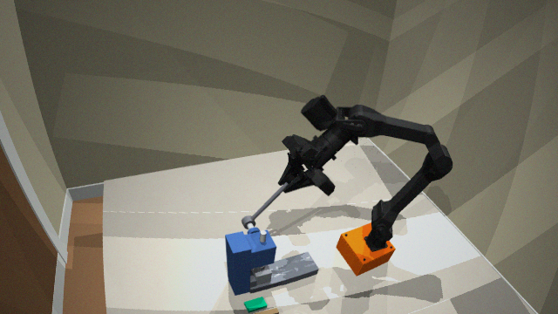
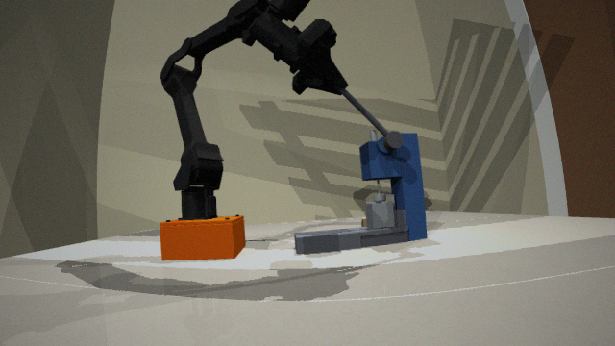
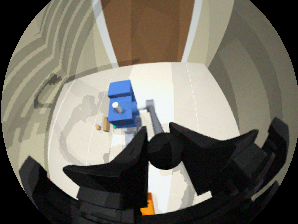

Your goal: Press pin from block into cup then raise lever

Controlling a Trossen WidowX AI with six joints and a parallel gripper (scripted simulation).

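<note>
Right now the punch is 140 mm below my gripper tip, 80 mm to the left of it and 60 mm ahead of it. Round my gripper tip: round pin 220 mm below, 80 mm to the left, 60 mm ahead; then dark lever 40 mm below, 30 mm ahead, 10 mm to the left; then green tile 280 mm below, 170 mm to the left, 90 mm ahead.
</note>
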